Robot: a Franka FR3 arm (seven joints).
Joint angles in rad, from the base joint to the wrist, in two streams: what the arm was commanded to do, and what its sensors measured. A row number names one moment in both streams.
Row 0, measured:
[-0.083 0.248 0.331 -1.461 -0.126 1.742 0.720]
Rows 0 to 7, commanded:
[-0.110 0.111 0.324 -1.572 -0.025 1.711 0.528]
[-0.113 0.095 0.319 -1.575 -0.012 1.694 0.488]
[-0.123 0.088 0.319 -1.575 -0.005 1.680 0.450]
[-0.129 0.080 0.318 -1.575 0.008 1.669 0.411]
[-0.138 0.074 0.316 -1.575 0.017 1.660 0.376]
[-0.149 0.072 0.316 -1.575 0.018 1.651 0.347]
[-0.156 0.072 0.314 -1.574 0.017 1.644 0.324]
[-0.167 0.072 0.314 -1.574 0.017 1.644 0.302]
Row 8, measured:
[-0.125 0.097 0.313 -1.540 -0.015 1.650 0.403]
